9 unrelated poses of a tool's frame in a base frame.
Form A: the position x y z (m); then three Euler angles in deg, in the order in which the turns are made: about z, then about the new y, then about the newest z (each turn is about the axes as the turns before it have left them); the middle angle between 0 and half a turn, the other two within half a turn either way.
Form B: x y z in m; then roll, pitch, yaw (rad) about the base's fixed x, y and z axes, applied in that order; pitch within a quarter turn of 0, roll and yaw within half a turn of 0. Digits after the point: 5 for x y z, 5 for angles.
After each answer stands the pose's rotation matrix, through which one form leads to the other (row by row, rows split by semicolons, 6 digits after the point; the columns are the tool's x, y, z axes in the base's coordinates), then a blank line. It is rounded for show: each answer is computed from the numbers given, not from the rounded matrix.
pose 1, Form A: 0.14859 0.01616 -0.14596 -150.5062 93.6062 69.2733
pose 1, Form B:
0.14859 0.01616 -0.14596 1.63808 0.36100 -1.03224
0.479841 0.123037 -0.868686; -0.803116 -0.337010 -0.491355; -0.353210 0.933427 -0.062899

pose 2, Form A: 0.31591 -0.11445 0.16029 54.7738 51.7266 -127.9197
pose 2, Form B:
0.31591 -0.11445 0.16029 -0.78532 -0.50347 -1.06440
0.424845 0.783870 0.452830; -0.765985 0.044681 0.641304; 0.482466 -0.619316 0.619415

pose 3, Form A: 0.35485 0.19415 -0.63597 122.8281 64.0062 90.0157
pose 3, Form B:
0.35485 0.19415 -0.63597 1.11712 -0.00025 -2.56851
-0.840236 0.237827 -0.487280; -0.542221 -0.368133 0.755297; 0.000246 0.898841 0.438274

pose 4, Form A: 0.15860 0.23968 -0.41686 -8.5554 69.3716 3.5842
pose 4, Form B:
0.15860 0.23968 -0.41686 0.16457 1.20560 0.02664
0.357004 0.126695 0.925471; 0.009511 0.990215 -0.139228; -0.934054 0.058507 0.352306

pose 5, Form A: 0.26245 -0.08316 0.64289 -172.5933 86.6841 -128.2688
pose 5, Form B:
0.26245 -0.08316 0.64289 -1.49713 -0.66660 1.65447
-0.065685 -0.124874 -0.989996; 0.783181 0.608330 -0.128696; 0.618315 -0.783799 0.057841

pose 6, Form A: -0.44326 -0.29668 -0.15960 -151.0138 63.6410 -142.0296
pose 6, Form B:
-0.44326 -0.29668 -0.15960 -0.89278 -0.78435 1.55947
0.008018 -0.620974 -0.783790; 0.707801 0.557202 -0.434215; 0.706366 -0.551286 0.443994

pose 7, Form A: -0.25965 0.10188 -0.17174 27.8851 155.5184 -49.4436
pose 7, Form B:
-0.25965 0.10188 -0.17174 -2.80853 0.27281 -1.74582
-0.167689 -0.915269 0.366284; -0.948305 0.251305 0.193815; -0.269442 -0.314848 -0.910094

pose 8, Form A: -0.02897 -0.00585 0.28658 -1.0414 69.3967 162.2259
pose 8, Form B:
-0.02897 -0.00585 0.28658 0.68202 -1.10034 2.38457
-0.329495 -0.124711 0.935885; 0.311305 -0.950158 -0.017012; 0.891360 0.285740 0.351896

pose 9, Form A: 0.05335 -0.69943 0.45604 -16.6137 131.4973 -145.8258
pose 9, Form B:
0.05335 -0.69943 0.45604 -2.57586 -0.66831 -1.08755
0.364692 -0.593193 0.717720; -0.694996 -0.686383 -0.214148; 0.619662 -0.420714 -0.662585

